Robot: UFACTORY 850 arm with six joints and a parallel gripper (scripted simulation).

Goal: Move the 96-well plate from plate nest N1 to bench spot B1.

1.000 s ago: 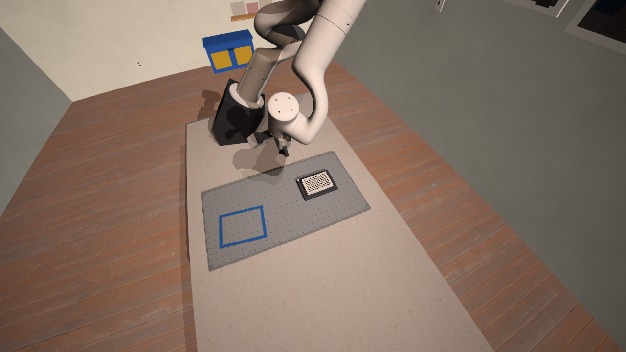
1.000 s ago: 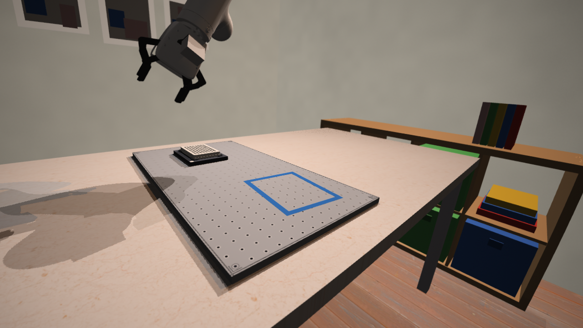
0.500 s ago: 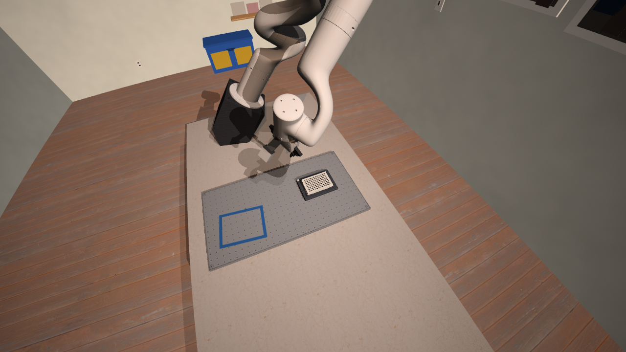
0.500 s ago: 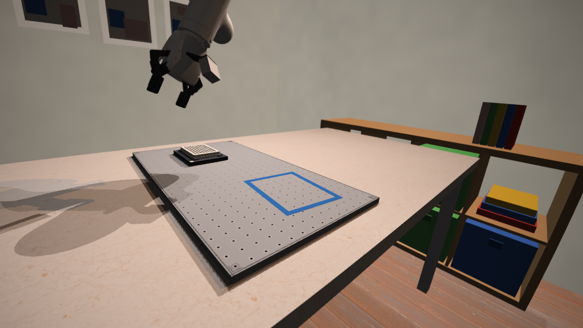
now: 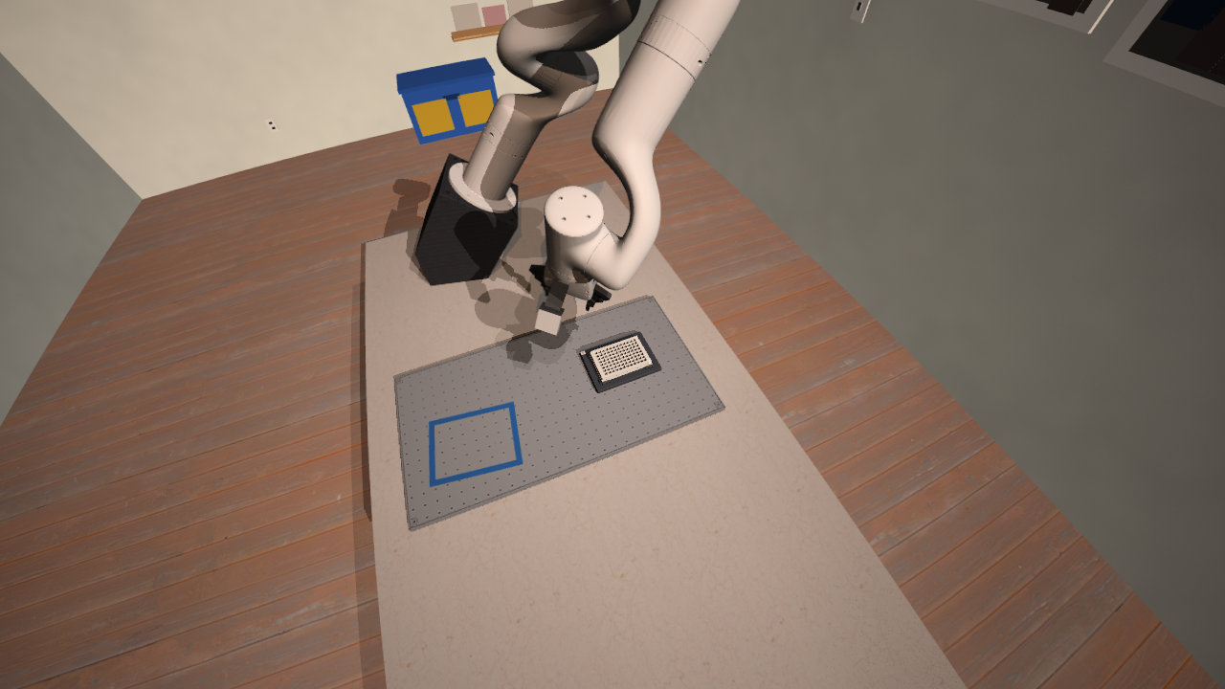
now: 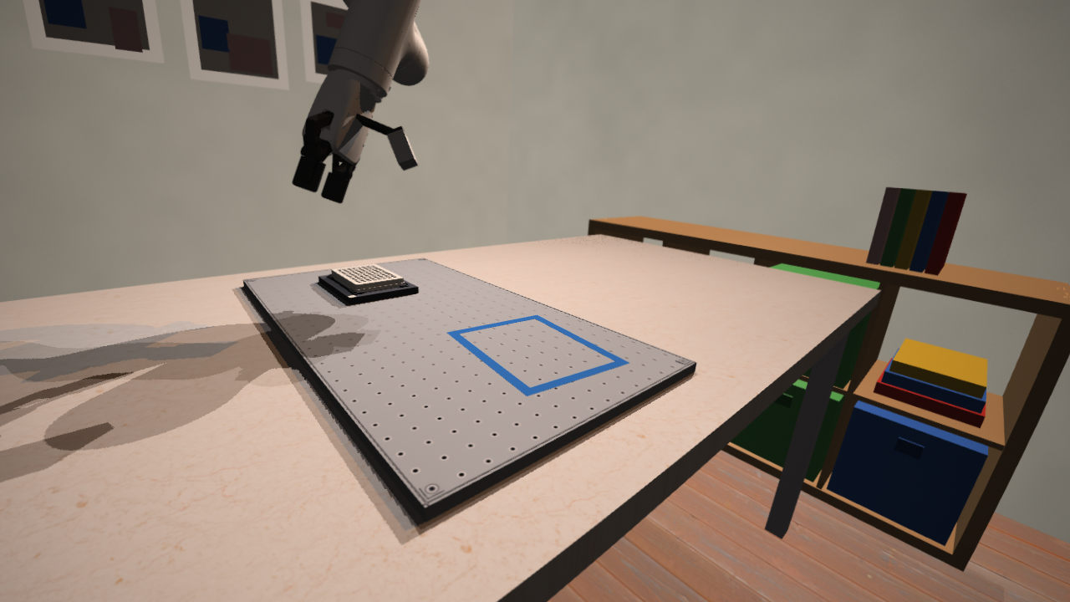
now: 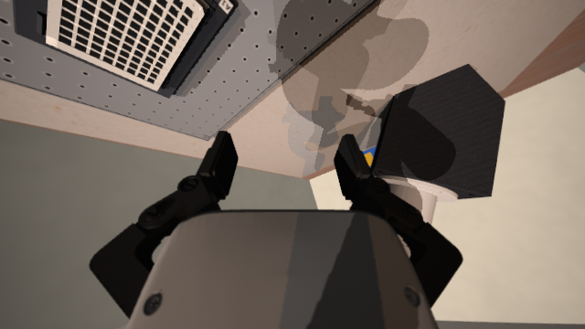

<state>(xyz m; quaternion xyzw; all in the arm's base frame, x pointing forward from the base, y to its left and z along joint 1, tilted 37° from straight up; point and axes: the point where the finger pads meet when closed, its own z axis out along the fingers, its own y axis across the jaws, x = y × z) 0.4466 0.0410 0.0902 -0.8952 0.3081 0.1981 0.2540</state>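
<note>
The white 96-well plate is 160 mm below my hand, 90 mm ahead of it and 80 mm to the left of it. The rest, counted from my hand: black plate nest N1: 170 mm below, 90 mm ahead, 80 mm to the left.
</note>
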